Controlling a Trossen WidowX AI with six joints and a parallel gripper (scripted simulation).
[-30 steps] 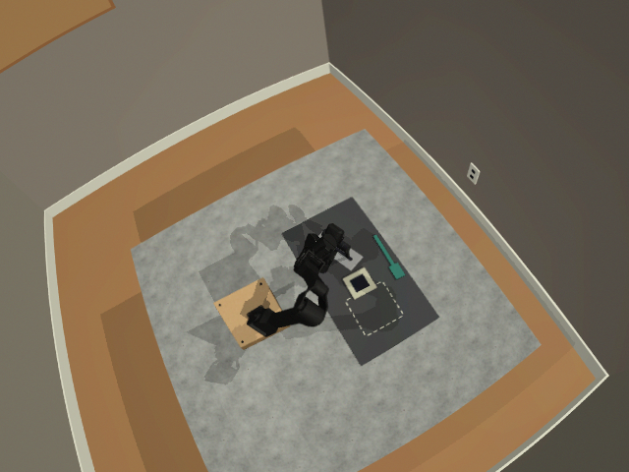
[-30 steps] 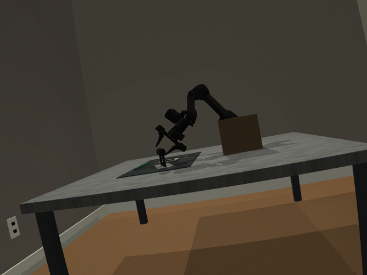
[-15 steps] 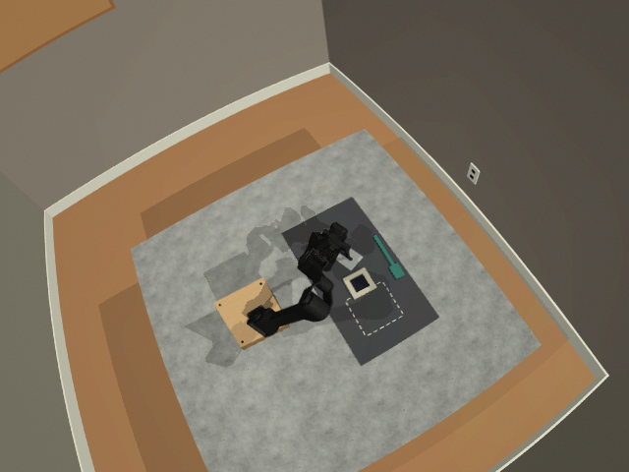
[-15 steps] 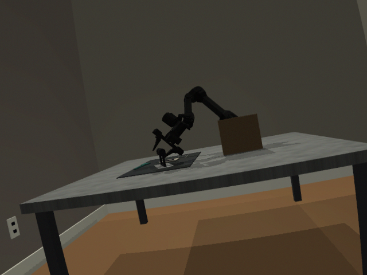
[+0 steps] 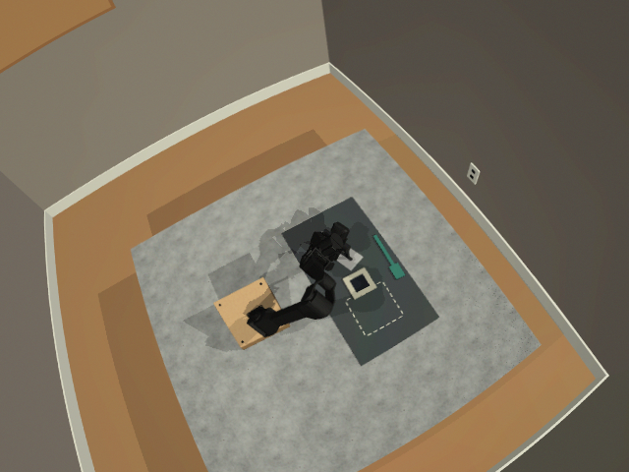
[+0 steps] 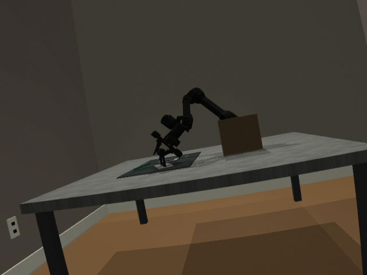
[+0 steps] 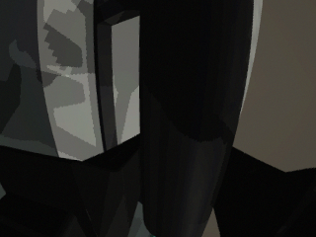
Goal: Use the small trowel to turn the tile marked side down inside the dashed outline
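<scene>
The dark mat is 12 cm to the right of my gripper tip, 7 cm below it and 2 cm behind it. Round my gripper tip: cream tile: 16 cm to the right, 4 cm below, 4 cm behind; then small trowel: 2 cm behind, 1 cm to the right, 1 cm below; then teal flat tool: 15 cm to the right, 11 cm ahead, 5 cm below.
</scene>
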